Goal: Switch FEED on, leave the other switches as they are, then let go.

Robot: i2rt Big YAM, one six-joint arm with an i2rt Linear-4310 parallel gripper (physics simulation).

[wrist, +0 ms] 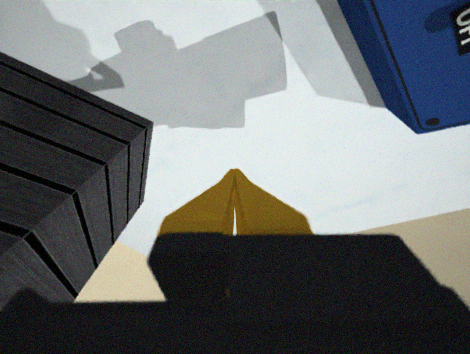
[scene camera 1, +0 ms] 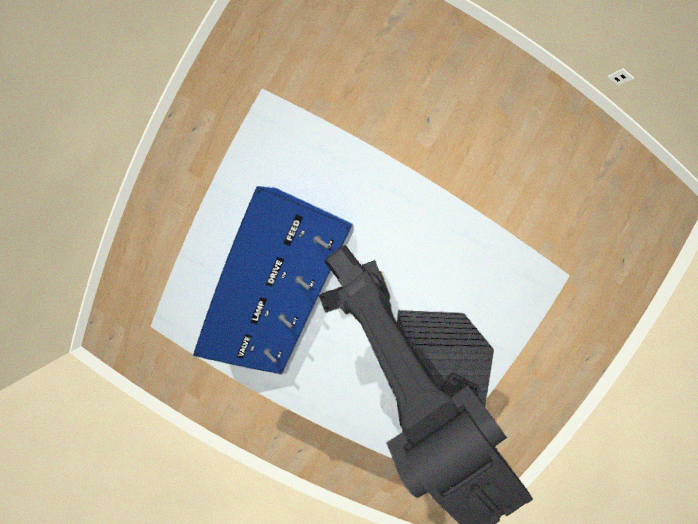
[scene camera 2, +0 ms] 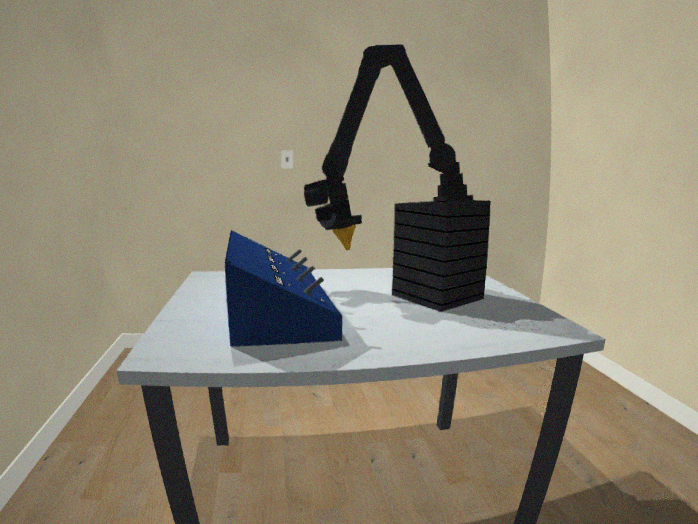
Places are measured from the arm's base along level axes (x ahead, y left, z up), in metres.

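Where they show: gripper, fingertip midpoint: (wrist: 234, 176) (scene camera 2: 348, 250); arm's base, link origin: (scene camera 2: 452, 201).
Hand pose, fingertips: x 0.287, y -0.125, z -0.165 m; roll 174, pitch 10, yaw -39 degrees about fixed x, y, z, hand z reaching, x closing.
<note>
Each offset is from my fingertips to the top centre of the thing. Level surfaces: height alone.
The blue sloped switch panel (scene camera 1: 239, 270) (scene camera 2: 281, 321) (wrist: 430, 85) stands on the table. In scene camera 1 the FEED lever {dy -0.015, dx +0.162, dz +0.002 m} (scene camera 1: 321, 241) leans toward its OFF mark. The DRIVE lever {dy +0.105, dx +0.153, dz +0.002 m} (scene camera 1: 303, 283), LAMP lever {dy +0.225, dx +0.143, dz +0.002 m} (scene camera 1: 286, 320) and VALVE lever {dy +0.344, dx +0.133, dz +0.002 m} (scene camera 1: 271, 355) lean the same way. My gripper (scene camera 2: 347, 248) (wrist: 234, 176) is shut and empty, its yellow tips together. It hangs above the table between the panel and the black pedestal, apart from the levers. In scene camera 1 the arm hides the fingertips. In the wrist view a panel corner and part of an OFF label show; the levers do not.
The black ribbed pedestal (scene camera 1: 459, 344) (scene camera 2: 439, 253) (wrist: 65, 150) carries the arm at the right of the table in scene camera 2. The white table {dz -0.129 m} (scene camera 1: 270, 129) (scene camera 2: 451, 349) has its edges beyond the panel and pedestal. Arm shadows fall between them.
</note>
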